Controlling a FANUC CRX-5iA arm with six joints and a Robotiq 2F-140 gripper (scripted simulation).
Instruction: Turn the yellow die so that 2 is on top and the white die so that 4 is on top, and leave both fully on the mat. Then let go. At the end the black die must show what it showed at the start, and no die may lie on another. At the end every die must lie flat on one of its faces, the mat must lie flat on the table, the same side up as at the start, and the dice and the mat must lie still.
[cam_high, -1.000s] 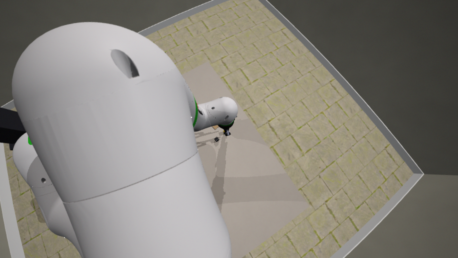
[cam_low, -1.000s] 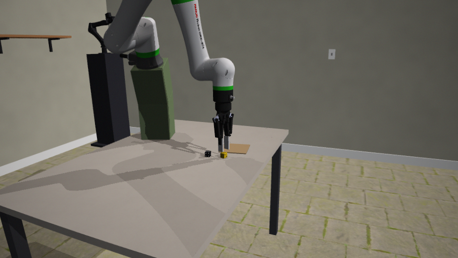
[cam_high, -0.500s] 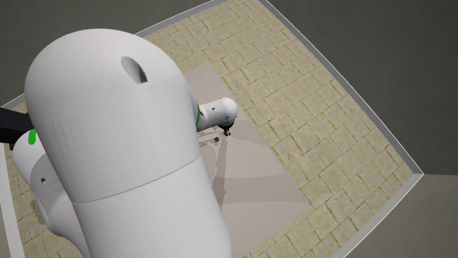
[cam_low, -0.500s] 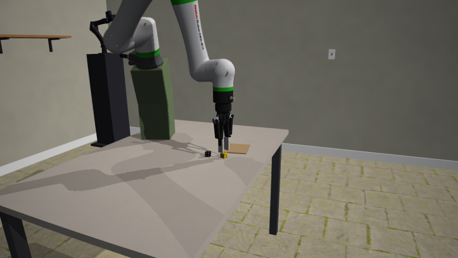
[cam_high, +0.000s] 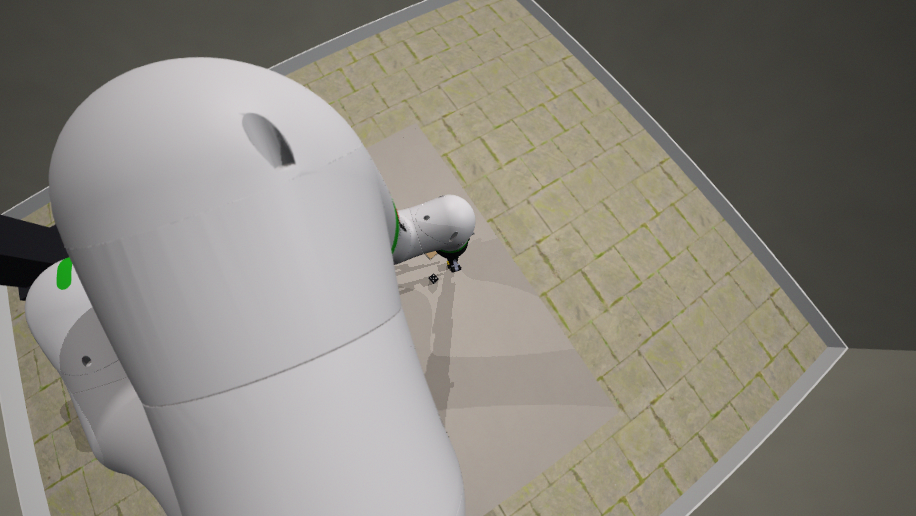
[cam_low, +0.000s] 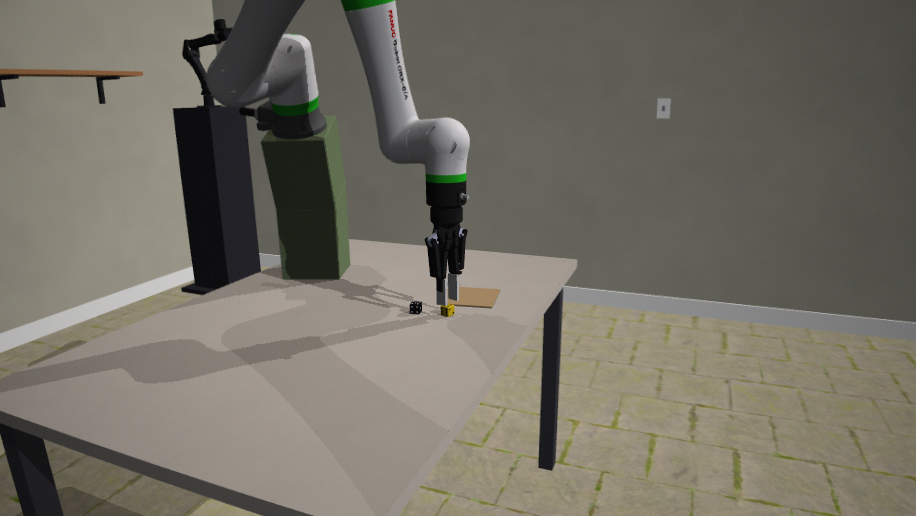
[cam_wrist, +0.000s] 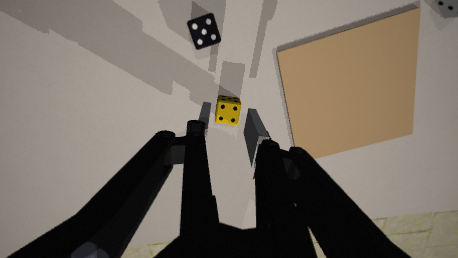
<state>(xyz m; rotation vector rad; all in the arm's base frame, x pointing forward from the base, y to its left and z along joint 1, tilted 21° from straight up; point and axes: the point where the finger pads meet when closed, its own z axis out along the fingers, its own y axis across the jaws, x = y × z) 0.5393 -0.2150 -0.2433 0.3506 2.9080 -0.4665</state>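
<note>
Now: the yellow die 50 mm below my hand. The rest, counted from my hand: tan mat (140 mm to the left, 60 mm below); white die (230 mm to the left, 80 mm behind, 50 mm below); black die (80 mm behind, 50 mm below, 10 mm to the right).
</note>
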